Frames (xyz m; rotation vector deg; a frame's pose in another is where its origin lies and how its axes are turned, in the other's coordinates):
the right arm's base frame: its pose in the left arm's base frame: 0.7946 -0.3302 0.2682 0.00 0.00 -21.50
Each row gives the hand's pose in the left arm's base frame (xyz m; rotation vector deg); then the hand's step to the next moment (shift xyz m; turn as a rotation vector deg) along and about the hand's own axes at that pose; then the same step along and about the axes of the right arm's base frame.
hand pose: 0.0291 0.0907 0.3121 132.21 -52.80 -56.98
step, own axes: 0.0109 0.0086 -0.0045 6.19 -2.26 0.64
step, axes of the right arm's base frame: 0.0100 -0.0101 0.0033 4.47 -1.56 -4.63
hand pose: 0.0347 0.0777 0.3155 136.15 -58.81 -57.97
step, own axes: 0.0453 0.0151 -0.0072 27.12 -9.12 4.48
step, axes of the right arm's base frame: 0.0342 -0.0331 -0.0080 18.32 -7.99 -20.96
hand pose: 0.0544 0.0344 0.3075 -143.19 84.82 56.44
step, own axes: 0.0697 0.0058 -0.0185 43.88 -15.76 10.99
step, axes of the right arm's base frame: 0.0484 -0.0487 -0.0228 27.99 -11.51 -37.13
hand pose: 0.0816 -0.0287 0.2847 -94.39 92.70 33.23
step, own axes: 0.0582 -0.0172 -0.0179 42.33 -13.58 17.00
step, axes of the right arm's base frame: 0.0374 -0.0415 -0.0298 24.75 -6.61 -40.11
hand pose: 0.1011 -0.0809 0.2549 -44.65 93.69 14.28
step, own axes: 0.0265 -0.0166 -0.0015 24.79 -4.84 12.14
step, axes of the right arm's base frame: 0.0159 -0.0179 -0.0202 13.03 -0.62 -24.80
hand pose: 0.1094 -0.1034 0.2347 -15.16 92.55 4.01
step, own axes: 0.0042 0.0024 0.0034 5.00 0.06 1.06
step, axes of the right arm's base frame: 0.0015 0.0033 -0.0047 0.90 -0.03 -5.03
